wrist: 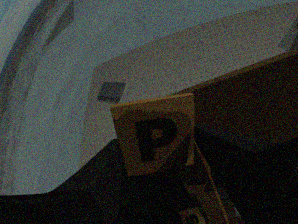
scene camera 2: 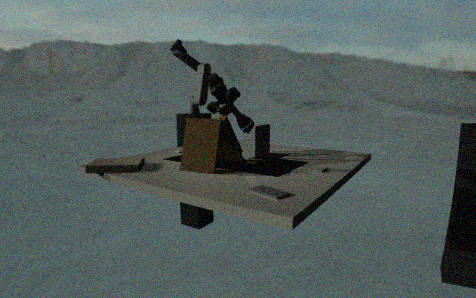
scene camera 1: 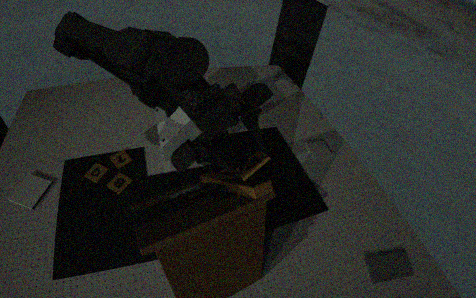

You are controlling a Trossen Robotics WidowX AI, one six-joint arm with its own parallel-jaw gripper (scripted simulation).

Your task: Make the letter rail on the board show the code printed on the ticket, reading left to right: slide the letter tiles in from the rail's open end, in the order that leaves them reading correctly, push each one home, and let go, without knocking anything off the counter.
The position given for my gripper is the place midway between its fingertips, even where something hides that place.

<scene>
In view: my gripper point(scene camera 1: 252, 164).
My gripper is seen too in the wrist view point(wrist: 157, 137).
</scene>
